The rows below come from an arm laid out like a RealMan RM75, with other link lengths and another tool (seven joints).
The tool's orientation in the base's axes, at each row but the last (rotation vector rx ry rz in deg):
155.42, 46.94, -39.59
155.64, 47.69, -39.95
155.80, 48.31, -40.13
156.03, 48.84, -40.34
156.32, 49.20, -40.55
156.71, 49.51, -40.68
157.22, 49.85, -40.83
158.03, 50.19, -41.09
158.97, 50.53, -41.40
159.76, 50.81, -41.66
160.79, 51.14, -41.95
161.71, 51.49, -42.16
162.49, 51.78, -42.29
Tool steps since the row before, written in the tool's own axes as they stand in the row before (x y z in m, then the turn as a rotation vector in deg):
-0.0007, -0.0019, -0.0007, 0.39, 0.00, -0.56
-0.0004, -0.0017, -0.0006, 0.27, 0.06, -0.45
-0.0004, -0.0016, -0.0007, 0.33, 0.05, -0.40
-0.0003, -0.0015, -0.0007, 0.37, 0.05, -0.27
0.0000, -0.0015, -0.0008, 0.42, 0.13, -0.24
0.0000, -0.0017, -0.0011, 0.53, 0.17, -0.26
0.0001, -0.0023, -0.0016, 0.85, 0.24, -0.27
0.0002, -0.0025, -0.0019, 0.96, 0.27, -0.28
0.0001, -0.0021, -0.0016, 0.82, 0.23, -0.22
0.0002, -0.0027, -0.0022, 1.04, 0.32, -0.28
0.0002, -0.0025, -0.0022, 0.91, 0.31, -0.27
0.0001, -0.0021, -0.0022, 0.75, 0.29, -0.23
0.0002, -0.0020, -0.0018, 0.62, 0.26, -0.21
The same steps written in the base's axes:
-0.0013, 0.0015, 0.0008, 0.49, 0.37, 0.29
-0.0010, 0.0014, 0.0006, 0.40, 0.23, 0.26
-0.0009, 0.0013, 0.0007, 0.42, 0.25, 0.18
-0.0008, 0.0013, 0.0007, 0.40, 0.23, 0.05
-0.0006, 0.0015, 0.0006, 0.47, 0.18, 0.00
-0.0006, 0.0017, 0.0009, 0.58, 0.20, -0.03
-0.0006, 0.0024, 0.0013, 0.85, 0.31, -0.18
-0.0006, 0.0027, 0.0015, 0.95, 0.34, -0.22
-0.0005, 0.0022, 0.0014, 0.80, 0.29, -0.21
-0.0005, 0.0029, 0.0019, 1.04, 0.34, -0.26
-0.0004, 0.0027, 0.0019, 0.94, 0.28, -0.21
-0.0002, 0.0023, 0.0020, 0.79, 0.20, -0.17
-0.0002, 0.0021, 0.0016, 0.68, 0.16, -0.12

